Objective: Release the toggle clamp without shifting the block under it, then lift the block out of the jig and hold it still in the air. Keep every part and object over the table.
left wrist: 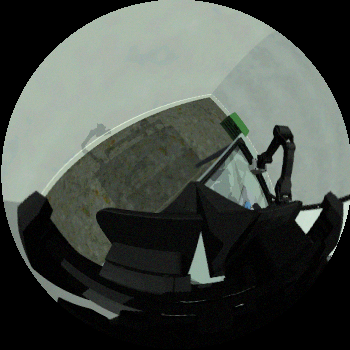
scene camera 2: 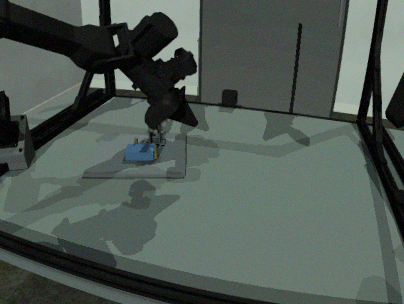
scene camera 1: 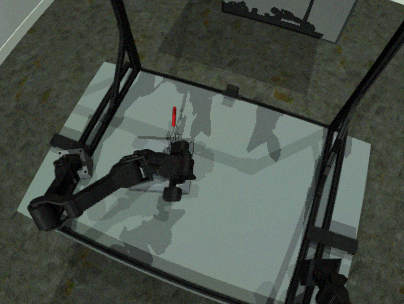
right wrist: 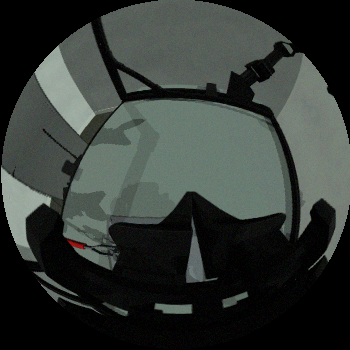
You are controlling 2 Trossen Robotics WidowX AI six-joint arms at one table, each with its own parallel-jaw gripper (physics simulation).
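Frame: origin at the left arm's base, x left, y back, z up, level; centimetres.
Seen in the pictures: left gripper, fingertip midpoint: (left wrist: 193,185) (scene camera 2: 391,121); right gripper, fingertip midpoint: (scene camera 2: 196,125) (scene camera 1: 195,178) (right wrist: 189,194); left arm's base, link origin: (scene camera 1: 323,272) (right wrist: 242,81); right arm's base, link origin: (left wrist: 260,164) (scene camera 2: 5,135) (scene camera 1: 72,162).
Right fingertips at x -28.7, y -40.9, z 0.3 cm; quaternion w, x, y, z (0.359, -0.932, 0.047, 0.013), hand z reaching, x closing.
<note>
Offsets run from my right fingertips to a thing's top centre. "spot": to the spot under its first point.
The blue block @(dz -8.1, dx -6.0, dy -12.5 cm) (scene camera 2: 140,152) (left wrist: 247,205) sits in the jig on a thin pale plate (scene camera 1: 145,185) (scene camera 2: 172,172), with tan pieces beside it; in scene camera 1 my right arm hides it. The toggle clamp @(dz -0.7, dx -17.1, dy -9.6 cm) (scene camera 2: 159,137) stands just behind and right of the block in scene camera 2. Its red handle @(spot: dz -3.0, dx -24.4, dy -9.2 cm) (scene camera 1: 174,116) (right wrist: 76,244) points to the back in scene camera 1. The clamp's contact with the block is unclear. My right gripper (scene camera 1: 193,176) (scene camera 2: 194,121) (right wrist: 189,194) is shut and empty, above the plate near the clamp. My left gripper (left wrist: 193,185) is shut and empty, away from the jig.
A dark frame @(spot: dz -6.8, dx -39.1, dy +11.4 cm) (scene camera 1: 230,91) (scene camera 2: 229,98) edges the table, with posts rising at its corners. Part of my left arm (scene camera 1: 327,285) shows at the lower right of scene camera 1. My right arm reaches over the plate from the left there.
</note>
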